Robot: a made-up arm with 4 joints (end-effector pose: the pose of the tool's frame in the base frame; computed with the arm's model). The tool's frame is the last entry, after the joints.
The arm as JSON. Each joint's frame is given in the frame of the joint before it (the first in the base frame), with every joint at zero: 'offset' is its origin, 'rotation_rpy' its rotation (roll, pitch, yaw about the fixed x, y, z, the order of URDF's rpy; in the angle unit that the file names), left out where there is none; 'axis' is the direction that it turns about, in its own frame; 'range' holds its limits. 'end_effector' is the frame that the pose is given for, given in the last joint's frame.
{
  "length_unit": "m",
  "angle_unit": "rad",
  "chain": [
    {
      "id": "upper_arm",
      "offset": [
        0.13,
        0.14,
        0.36
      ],
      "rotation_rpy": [
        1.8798,
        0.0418,
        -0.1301
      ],
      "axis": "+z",
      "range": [
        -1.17,
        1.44
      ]
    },
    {
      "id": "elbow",
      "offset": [
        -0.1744,
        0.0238,
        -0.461
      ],
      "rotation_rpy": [
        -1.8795,
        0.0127,
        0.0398
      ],
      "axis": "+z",
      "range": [
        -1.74,
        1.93
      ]
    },
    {
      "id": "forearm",
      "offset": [
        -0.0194,
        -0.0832,
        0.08
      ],
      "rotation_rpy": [
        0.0,
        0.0,
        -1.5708
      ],
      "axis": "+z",
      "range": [
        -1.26,
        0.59
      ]
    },
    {
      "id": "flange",
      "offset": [
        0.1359,
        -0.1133,
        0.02
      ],
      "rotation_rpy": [
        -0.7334,
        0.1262,
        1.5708
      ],
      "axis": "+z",
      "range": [
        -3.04,
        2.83
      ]
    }
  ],
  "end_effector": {
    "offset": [
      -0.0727,
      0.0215,
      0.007
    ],
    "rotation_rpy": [
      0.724,
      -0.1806,
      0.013
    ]
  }
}
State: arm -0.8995 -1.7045 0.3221 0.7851
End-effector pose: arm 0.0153 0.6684 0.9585 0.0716 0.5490 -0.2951 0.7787
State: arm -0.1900 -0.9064 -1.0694 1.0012
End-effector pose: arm -0.0968 0.7694 0.7350 0.2662 0.1852 -0.5392 0.7773
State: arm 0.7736 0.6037 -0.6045 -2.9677
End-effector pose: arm -0.0909 0.4414 0.4614 -0.0164 0.6491 0.7203 0.2441
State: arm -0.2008 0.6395 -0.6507 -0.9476
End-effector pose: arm -0.0791 0.4301 0.6416 -0.0943 -0.2093 -0.3086 0.9231
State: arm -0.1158 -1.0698 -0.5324 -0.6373
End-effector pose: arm -0.1165 0.7398 0.6376 -0.2258 -0.0711 -0.8232 0.5161
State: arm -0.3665 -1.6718 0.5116 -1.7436
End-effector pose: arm -0.1169 0.6427 0.7057 -0.4990 -0.2978 -0.7398 0.3392
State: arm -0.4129 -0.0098 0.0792 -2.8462
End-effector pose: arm 0.0336 0.3470 0.6938 -0.2464 -0.5926 -0.6855 0.3438
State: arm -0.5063 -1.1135 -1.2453 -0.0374
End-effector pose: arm 0.0677 0.7485 0.7158 -0.2190 0.1163 -0.8689 0.4284
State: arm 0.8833 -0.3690 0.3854 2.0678
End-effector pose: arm -0.2189 0.4628 0.3685 -0.0781 0.3209 0.5382 0.7754
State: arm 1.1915 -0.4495 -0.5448 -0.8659
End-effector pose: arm -0.0074 0.7302 0.2085 0.1256 -0.5336 -0.7826 0.2950
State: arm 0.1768 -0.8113 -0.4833 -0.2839
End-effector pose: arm -0.1898 0.7419 0.5487 -0.0293 -0.1246 -0.7026 0.7000
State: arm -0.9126 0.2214 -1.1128 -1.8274
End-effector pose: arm 0.0841 0.4457 0.7631 -0.5709 -0.2380 -0.5475 0.5637
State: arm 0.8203 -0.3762 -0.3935 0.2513
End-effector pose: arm -0.2072 0.7015 0.2865 0.1114 -0.3190 -0.3630 0.8684
